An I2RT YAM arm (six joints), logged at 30 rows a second.
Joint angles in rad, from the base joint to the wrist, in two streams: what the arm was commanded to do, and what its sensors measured. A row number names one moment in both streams.
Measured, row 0:
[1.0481, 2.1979, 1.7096, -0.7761, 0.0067, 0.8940]
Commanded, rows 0 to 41:
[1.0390, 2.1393, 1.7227, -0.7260, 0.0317, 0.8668]
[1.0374, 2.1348, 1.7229, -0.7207, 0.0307, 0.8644]
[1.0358, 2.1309, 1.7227, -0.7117, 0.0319, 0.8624]
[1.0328, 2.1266, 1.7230, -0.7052, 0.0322, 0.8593]
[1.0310, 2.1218, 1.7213, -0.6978, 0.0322, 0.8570]
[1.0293, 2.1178, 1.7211, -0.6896, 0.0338, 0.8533]
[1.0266, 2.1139, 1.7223, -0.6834, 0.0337, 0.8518]
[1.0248, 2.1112, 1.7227, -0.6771, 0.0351, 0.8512]
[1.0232, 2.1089, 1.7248, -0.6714, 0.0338, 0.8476]
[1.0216, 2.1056, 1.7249, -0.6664, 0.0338, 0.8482]
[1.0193, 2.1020, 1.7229, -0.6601, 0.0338, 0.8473]
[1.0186, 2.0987, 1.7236, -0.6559, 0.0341, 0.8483]
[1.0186, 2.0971, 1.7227, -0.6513, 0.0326, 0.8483]
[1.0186, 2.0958, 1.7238, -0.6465, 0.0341, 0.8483]
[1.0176, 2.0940, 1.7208, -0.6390, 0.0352, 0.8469]
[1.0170, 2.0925, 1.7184, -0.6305, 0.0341, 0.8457]
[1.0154, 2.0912, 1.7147, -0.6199, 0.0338, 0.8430]
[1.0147, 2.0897, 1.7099, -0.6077, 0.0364, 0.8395]
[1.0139, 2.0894, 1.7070, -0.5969, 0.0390, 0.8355]
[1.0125, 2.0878, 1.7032, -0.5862, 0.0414, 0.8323]
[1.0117, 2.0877, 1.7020, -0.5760, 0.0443, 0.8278]
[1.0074, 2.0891, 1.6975, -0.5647, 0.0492, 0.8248]
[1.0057, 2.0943, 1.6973, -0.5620, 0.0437, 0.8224]
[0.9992, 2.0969, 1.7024, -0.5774, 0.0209, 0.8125]
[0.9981, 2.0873, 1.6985, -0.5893, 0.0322, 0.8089]
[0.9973, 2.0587, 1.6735, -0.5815, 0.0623, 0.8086]
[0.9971, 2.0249, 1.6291, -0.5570, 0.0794, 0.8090]
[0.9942, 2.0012, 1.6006, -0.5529, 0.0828, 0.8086]
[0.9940, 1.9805, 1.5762, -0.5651, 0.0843, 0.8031]
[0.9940, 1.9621, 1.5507, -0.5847, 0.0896, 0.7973]
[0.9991, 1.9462, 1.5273, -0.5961, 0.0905, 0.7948]
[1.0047, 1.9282, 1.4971, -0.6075, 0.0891, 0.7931]
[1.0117, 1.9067, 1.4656, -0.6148, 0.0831, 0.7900]
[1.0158, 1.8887, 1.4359, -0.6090, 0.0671, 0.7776]
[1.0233, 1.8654, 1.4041, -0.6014, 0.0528, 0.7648]
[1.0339, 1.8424, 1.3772, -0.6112, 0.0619, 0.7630]
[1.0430, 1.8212, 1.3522, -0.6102, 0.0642, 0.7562]
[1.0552, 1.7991, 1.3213, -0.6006, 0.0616, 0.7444]
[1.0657, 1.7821, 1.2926, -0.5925, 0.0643, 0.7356]
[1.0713, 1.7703, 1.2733, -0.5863, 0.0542, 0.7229]
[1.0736, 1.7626, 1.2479, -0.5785, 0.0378, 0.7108]
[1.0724, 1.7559, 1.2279, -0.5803, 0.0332, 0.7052]
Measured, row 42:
[1.0611, 1.7950, 1.2690, -0.5823, 0.0467, 0.7521]
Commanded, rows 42 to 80:
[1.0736, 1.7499, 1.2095, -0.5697, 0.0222, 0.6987]
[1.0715, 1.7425, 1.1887, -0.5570, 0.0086, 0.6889]
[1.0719, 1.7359, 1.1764, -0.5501, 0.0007, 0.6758]
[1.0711, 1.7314, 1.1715, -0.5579, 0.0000, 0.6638]
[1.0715, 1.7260, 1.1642, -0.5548, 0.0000, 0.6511]
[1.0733, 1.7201, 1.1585, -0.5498, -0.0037, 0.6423]
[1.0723, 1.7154, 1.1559, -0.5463, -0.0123, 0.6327]
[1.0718, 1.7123, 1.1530, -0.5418, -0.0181, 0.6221]
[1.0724, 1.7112, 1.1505, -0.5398, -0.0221, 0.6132]
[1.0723, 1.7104, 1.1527, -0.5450, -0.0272, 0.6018]
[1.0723, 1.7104, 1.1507, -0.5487, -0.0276, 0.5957]
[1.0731, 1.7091, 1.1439, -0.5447, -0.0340, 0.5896]
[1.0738, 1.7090, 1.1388, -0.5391, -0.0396, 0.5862]
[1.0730, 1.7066, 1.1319, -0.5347, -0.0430, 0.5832]
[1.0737, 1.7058, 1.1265, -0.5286, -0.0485, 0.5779]
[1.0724, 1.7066, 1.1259, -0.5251, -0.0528, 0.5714]
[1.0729, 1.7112, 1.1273, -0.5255, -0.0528, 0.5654]
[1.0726, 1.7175, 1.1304, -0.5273, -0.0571, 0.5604]
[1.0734, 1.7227, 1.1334, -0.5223, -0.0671, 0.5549]
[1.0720, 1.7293, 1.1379, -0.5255, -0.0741, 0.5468]
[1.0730, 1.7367, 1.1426, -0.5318, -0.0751, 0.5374]
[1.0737, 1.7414, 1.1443, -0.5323, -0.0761, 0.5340]
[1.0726, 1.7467, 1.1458, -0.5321, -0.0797, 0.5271]
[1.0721, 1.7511, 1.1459, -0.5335, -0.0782, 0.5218]
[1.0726, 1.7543, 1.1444, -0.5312, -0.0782, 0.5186]
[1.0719, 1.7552, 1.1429, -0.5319, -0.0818, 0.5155]
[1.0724, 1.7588, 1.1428, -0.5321, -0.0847, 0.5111]
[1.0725, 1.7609, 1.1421, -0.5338, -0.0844, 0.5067]
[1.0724, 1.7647, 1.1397, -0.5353, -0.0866, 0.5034]
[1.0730, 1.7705, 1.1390, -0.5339, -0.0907, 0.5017]
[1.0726, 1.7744, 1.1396, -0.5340, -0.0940, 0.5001]
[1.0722, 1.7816, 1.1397, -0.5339, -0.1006, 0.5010]
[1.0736, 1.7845, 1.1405, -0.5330, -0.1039, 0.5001]
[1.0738, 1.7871, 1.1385, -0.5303, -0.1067, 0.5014]
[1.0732, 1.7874, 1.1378, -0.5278, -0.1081, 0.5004]
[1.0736, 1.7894, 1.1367, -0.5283, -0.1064, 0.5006]
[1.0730, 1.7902, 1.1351, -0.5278, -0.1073, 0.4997]
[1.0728, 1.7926, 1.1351, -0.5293, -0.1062, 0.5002]
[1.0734, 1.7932, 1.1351, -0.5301, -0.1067, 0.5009]
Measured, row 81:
[1.0740, 1.7996, 1.1320, -0.5285, -0.1009, 0.5137]
